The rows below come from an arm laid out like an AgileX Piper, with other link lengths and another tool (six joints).
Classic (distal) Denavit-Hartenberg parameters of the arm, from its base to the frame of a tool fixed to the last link. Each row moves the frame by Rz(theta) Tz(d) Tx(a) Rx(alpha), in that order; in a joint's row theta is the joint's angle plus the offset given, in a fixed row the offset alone. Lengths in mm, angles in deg.
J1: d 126.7; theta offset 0; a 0; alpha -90
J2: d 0; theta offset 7.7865; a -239.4; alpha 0
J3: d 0; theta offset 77.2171; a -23.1; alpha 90
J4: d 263.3; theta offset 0; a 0; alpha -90
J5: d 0; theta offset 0; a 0; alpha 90
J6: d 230.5; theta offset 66; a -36.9; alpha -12.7
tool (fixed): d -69.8; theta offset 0; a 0; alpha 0
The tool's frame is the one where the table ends.
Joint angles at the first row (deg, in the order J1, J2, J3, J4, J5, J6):
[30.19 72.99 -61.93 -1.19 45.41 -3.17]
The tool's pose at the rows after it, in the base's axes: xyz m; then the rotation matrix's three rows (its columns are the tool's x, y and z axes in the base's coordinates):
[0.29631 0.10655 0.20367], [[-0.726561 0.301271 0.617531], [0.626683 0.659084 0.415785], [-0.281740 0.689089 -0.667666]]
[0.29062 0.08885 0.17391], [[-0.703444 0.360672 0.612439], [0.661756 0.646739 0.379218], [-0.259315 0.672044 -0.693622]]
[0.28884 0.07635 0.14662], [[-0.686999 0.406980 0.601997], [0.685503 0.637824 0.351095], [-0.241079 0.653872 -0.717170]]
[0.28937 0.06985 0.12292], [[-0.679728 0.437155 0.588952], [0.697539 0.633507 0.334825], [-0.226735 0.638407 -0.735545]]
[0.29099 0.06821 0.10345], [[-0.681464 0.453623 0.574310], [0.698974 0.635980 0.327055], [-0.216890 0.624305 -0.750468]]
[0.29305 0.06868 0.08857], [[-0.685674 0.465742 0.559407], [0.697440 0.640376 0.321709], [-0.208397 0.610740 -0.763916]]
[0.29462 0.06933 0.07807], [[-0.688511 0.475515 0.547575], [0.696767 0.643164 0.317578], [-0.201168 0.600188 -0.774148]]
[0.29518 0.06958 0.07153], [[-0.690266 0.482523 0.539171], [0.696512 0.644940 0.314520], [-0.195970 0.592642 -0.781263]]
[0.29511 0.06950 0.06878], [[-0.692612 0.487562 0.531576], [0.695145 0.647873 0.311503], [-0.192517 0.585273 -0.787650]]
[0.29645 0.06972 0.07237], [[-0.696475 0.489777 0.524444], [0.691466 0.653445 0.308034], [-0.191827 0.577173 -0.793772]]
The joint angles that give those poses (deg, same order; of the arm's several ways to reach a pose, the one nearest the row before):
[27.55 70.28 -53.92 -1.44 42.06 -1.83]
[24.90 69.82 -47.89 -1.06 38.61 -1.48]
[22.63 71.30 -43.74 -0.48 34.93 -1.83]
[21.22 73.99 -41.12 0.16 31.21 -2.46]
[20.71 77.17 -39.74 0.59 27.95 -3.04]
[20.62 80.25 -39.35 0.77 25.69 -3.29]
[20.61 82.61 -39.33 0.89 24.24 -3.36]
[20.61 84.05 -39.33 0.96 23.46 -3.38]
[20.61 84.70 -39.47 0.90 23.55 -3.38]
[20.61 84.63 -40.50 0.62 25.19 -3.38]

